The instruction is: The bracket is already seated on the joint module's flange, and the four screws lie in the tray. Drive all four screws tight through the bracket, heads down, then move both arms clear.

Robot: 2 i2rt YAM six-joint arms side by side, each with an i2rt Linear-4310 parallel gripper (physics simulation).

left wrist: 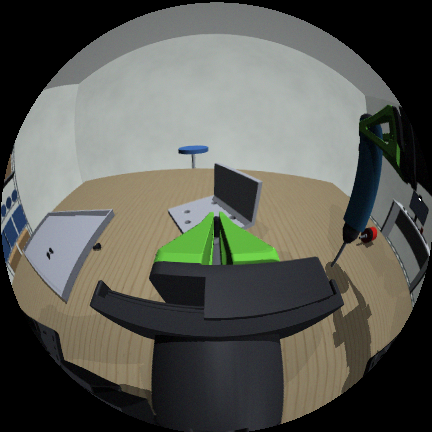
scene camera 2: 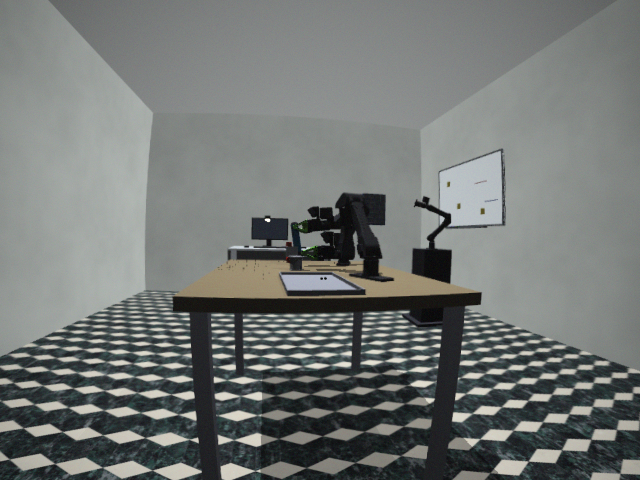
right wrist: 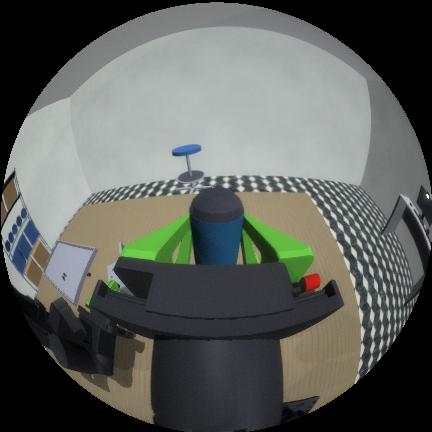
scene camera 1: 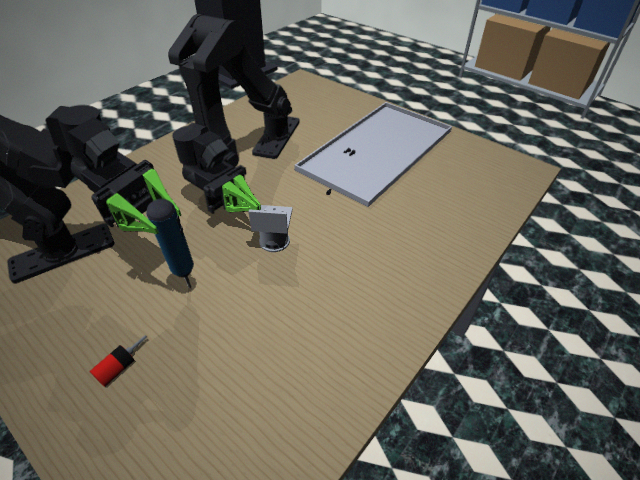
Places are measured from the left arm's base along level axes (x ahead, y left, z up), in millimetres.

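Pixels of known places: left gripper, fingertip midpoint: (left wrist: 215,217) (scene camera 2: 301,252) (right wrist: 114,280) (scene camera 1: 259,208); right gripper, fingertip midpoint: (left wrist: 365,133) (scene camera 2: 292,227) (right wrist: 215,217) (scene camera 1: 168,221); left arm's base at its link origin: (scene camera 2: 370,278) (scene camera 1: 277,137); right arm's base at its link origin: (scene camera 2: 343,264) (scene camera 1: 62,253).
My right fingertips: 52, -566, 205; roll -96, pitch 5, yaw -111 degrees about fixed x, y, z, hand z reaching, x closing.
Observation:
Ahead of a thing's pixels: the offset from my right fingertips to its top centre, as dx, dy, dz.
The L-shaped bracket (scene camera 1: 268,221) (left wrist: 237,192) sits on the joint module @(+80, +190, -142) (scene camera 1: 273,240); the holes I can see in its flat plate look empty. My left gripper (scene camera 1: 258,207) (left wrist: 215,217) is shut on a small dark screw, its tips at the bracket's near edge and partly hiding the plate. Two screws @(+150, +543, -190) (scene camera 1: 349,151) (left wrist: 49,253) lie in the grey tray @(+224, +586, -189) (scene camera 1: 392,139) (left wrist: 65,240). Another screw @(+147, +374, -194) (scene camera 1: 328,191) (left wrist: 97,246) lies on the table just outside the tray. My right gripper (scene camera 1: 166,220) (right wrist: 215,217) is shut on the blue screwdriver @(-19, +16, +34) (scene camera 1: 174,250) (left wrist: 364,185), tip down above the table, apart from the bracket.
A red-handled tool @(-59, -139, -171) (scene camera 1: 109,365) (left wrist: 369,234) with a metal shaft lies on the table at the lower left of scene camera 1. The table's long edge (scene camera 1: 434,356) runs down the right. A shelf unit (scene camera 1: 468,38) with boxes stands beyond the table.

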